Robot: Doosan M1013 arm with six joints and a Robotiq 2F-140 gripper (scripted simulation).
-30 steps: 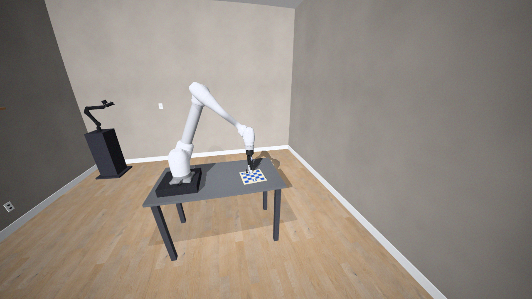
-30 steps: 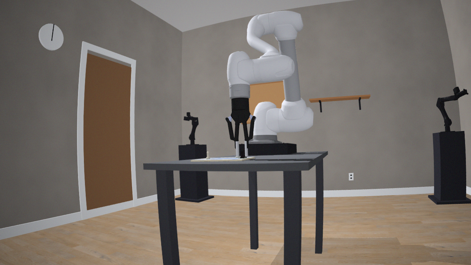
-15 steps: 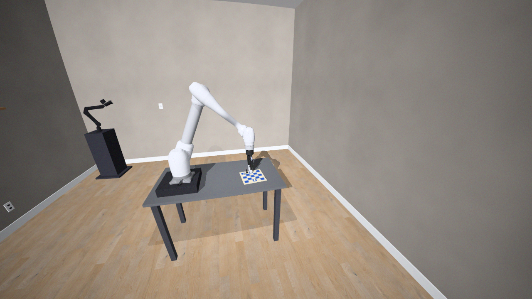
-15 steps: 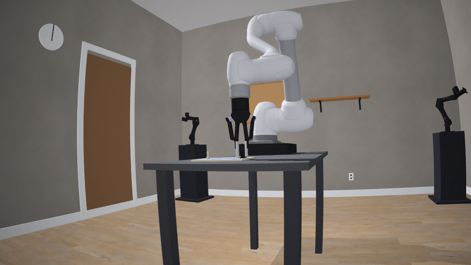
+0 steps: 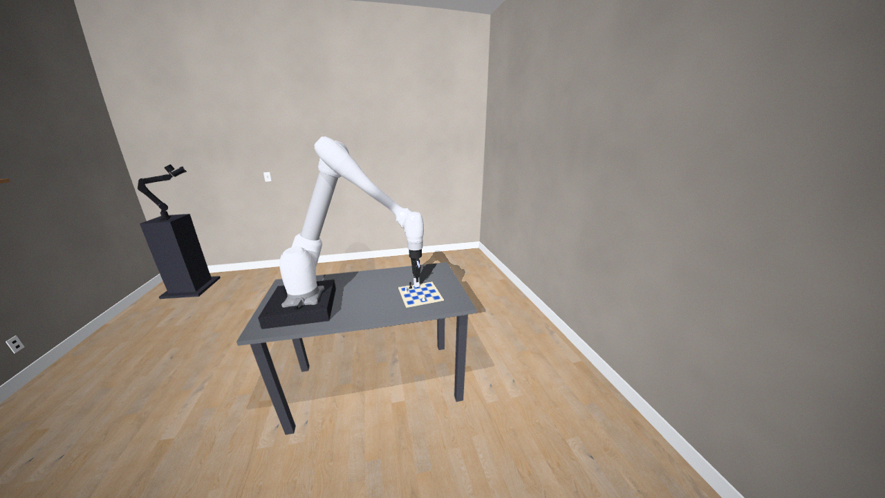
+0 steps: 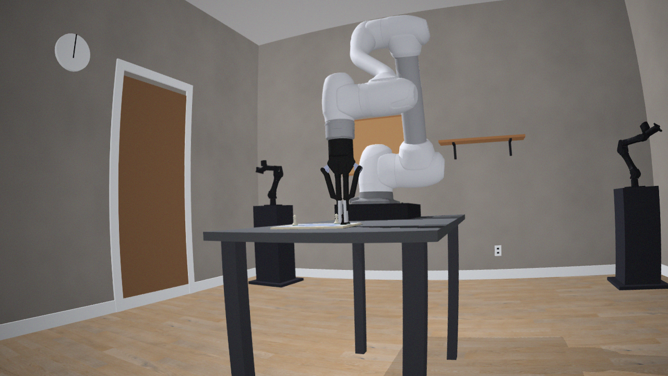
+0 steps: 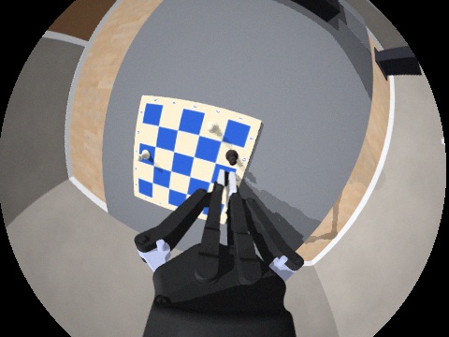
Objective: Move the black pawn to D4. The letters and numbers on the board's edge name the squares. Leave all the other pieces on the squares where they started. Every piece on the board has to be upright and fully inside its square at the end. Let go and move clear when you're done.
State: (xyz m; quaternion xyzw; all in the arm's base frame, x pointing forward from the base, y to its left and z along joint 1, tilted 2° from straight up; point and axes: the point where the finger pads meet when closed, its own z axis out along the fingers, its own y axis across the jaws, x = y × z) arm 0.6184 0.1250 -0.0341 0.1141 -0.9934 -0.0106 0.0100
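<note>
The black pawn lies 3 cm below my hand. Also, from my hand: chessboard 1 cm ahead, 8 cm to the right, 4 cm below.
</note>
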